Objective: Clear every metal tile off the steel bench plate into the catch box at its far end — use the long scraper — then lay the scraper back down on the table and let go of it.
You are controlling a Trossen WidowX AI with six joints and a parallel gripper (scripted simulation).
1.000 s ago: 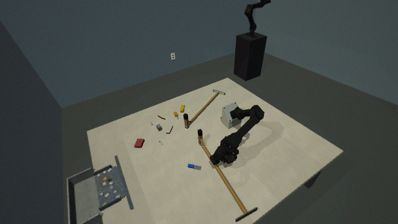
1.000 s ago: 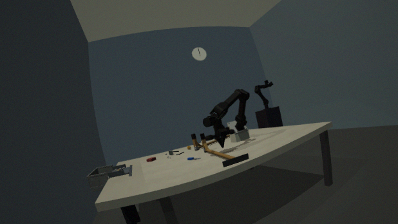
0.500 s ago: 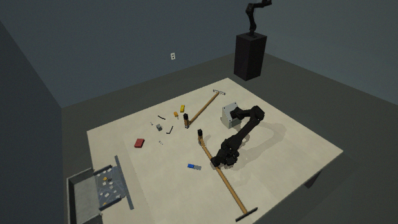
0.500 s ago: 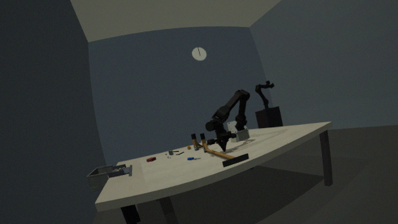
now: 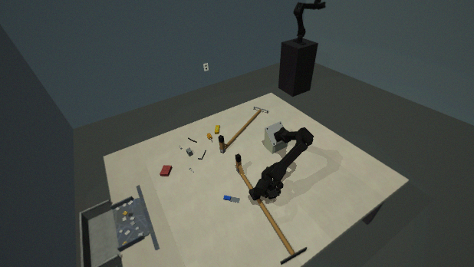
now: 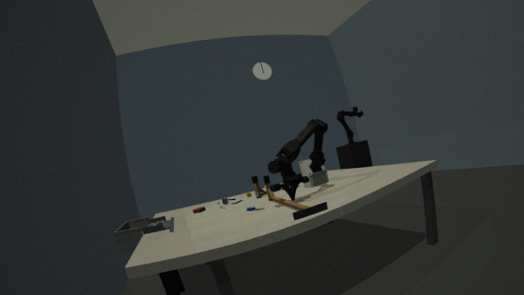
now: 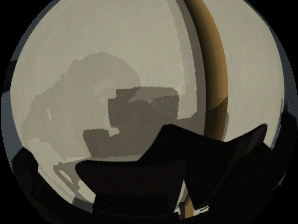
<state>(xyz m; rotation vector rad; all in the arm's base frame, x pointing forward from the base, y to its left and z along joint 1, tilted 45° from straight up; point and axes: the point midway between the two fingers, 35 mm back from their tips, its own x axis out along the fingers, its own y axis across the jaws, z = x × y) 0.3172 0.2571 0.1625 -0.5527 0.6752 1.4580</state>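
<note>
The long scraper is 5 cm ahead of my gripper tip, 2 cm to the left of it and 5 cm above it. The rest, counted from my gripper tip: black hex key (18 cm ahead, 51 cm to the right, 1 cm below); then grey piece (24 cm ahead, 59 cm to the right, 1 cm above); then blue piece (17 cm ahead, 10 cm to the right).
</note>
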